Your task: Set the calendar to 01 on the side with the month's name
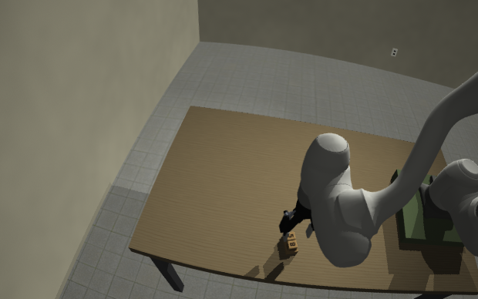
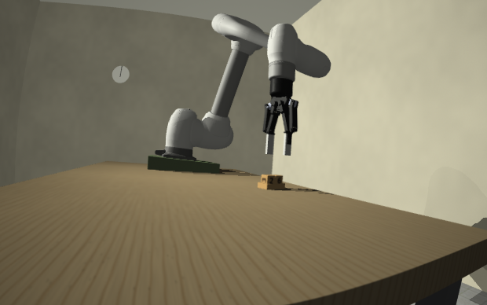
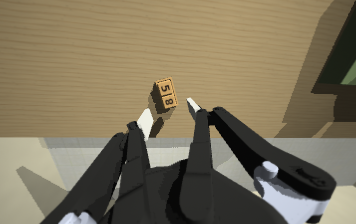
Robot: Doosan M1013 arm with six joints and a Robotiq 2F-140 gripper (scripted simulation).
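My hand is 13 cm above the wooden tray and 2 cm to the left of it.
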